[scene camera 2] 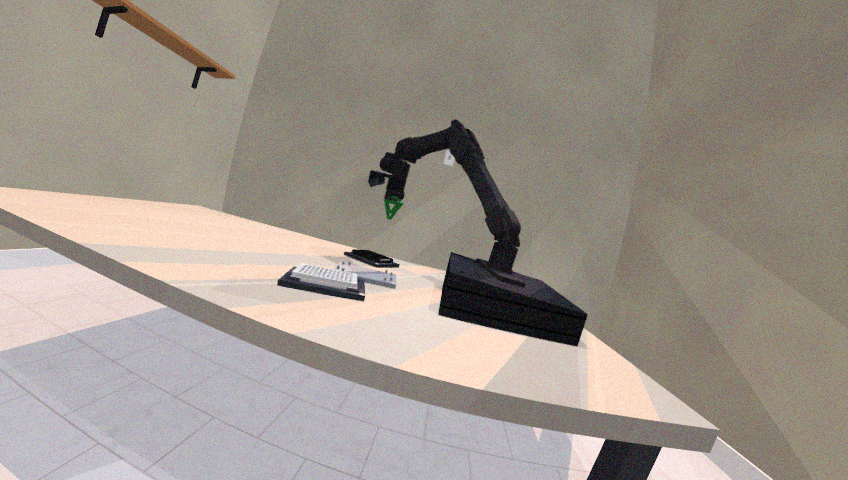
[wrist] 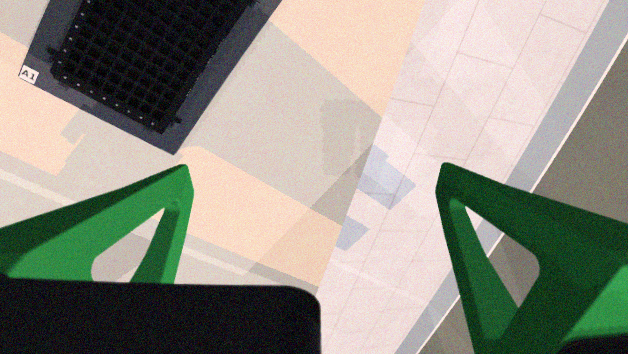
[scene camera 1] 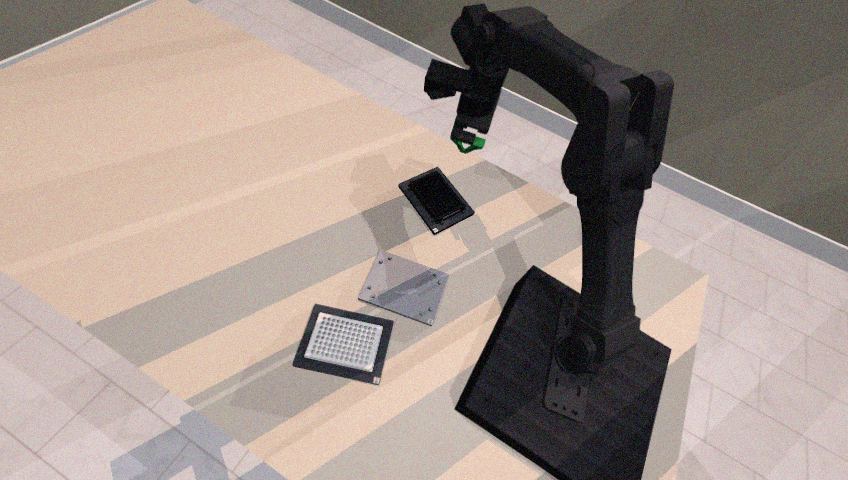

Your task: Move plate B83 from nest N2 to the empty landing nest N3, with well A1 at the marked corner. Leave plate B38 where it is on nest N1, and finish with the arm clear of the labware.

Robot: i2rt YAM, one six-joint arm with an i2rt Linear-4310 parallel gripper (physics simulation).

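A black well plate [scene camera 1: 437, 195] [scene camera 2: 371, 256] [wrist: 145, 55] sits on a dark nest [scene camera 1: 420, 208] [wrist: 200, 100] at the back, with an A1 tag [wrist: 28, 74] at one nest corner. A white 96-well plate [scene camera 1: 343, 340] [scene camera 2: 324, 275] sits on another dark nest [scene camera 1: 333, 369] [scene camera 2: 321, 290]. Between them lies the empty pale grey nest [scene camera 1: 404, 291] [scene camera 2: 378, 277] with small pins and a corner tag [scene camera 1: 430, 321]. Plate and nest codes are not readable. My green-fingered gripper [scene camera 1: 471, 146] [scene camera 2: 390, 215] [wrist: 314, 177] is open and empty, above and beyond the black plate; that plate is upper left in the wrist view.
The arm's black base block [scene camera 1: 505, 368] [scene camera 2: 505, 315] stands right of the nests. The table's far edge, with floor and wall beyond, shows right of centre in the wrist view. A wooden shelf [scene camera 2: 172, 44] is on the wall at upper left in the second scene view.
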